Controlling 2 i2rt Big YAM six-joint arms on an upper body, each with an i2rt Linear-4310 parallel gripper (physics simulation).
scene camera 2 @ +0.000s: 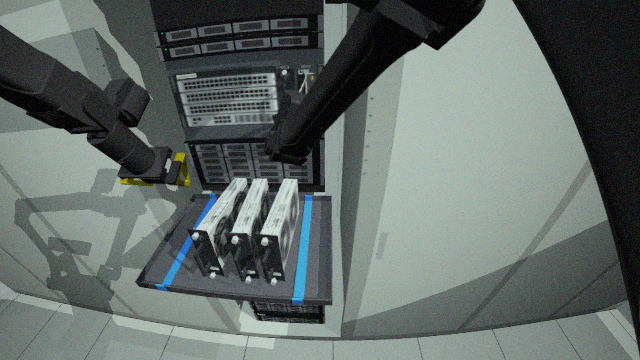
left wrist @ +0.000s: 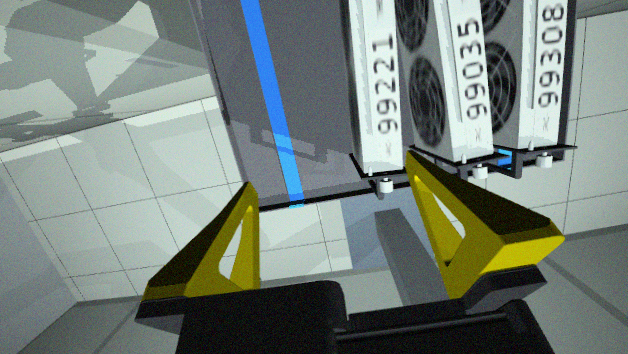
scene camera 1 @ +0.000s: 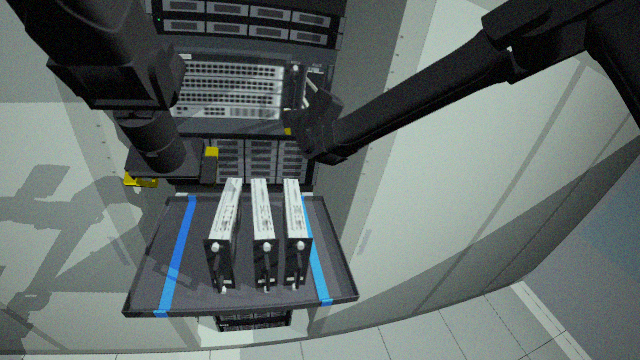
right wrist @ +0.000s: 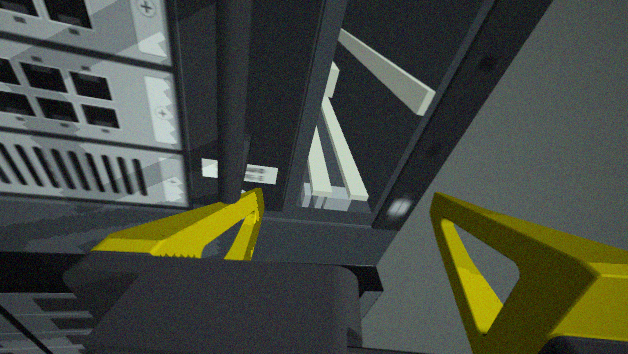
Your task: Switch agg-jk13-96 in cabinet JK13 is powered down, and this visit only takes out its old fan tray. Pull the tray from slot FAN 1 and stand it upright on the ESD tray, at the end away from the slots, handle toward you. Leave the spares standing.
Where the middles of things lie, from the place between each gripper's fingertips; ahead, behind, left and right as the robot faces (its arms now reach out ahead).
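Grey shelf (scene camera 1: 193, 291): my left hand is 7 cm short of it, 26 cm above it and 10 cm to the left of it.
Relative to my right hand, the grey shelf is 300 mm below, 230 mm behind and 180 mm to the left.
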